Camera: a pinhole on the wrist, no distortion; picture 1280 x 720 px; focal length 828.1 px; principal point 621.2 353.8 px. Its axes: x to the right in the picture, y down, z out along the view. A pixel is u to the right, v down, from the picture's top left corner.
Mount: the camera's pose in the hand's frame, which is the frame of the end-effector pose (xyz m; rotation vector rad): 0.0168 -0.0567 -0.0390 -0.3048 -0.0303 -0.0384
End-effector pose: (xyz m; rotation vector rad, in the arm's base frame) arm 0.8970 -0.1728 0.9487 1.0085 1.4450 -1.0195
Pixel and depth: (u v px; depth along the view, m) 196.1 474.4 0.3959
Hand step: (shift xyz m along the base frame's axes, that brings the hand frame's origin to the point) 0.2230 -0.2777 0.1564
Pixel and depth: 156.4 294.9 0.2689
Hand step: 0.0835 -0.2142 0.1210
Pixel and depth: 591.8 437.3 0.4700
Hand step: 0.2340 -0.3415 -0.0339
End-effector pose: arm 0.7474 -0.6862 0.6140 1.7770 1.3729 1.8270
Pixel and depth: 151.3 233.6 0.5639
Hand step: 0.5416 -0.0316 -0.2682
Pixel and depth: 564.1 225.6 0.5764
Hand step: 0.4939 0.1888 -0.1012
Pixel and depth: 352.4 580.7 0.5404
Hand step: 0.5176 -0.0661 0.0011
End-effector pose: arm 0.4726 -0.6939 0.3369 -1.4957 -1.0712 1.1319
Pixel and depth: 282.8 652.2 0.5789
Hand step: -0.4426 -0.1981 -0.3401
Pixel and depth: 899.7 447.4 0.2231
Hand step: -0.1451 0.1082 -0.0663
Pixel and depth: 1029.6 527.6 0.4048
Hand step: -0.2673 0.2360 -0.2107
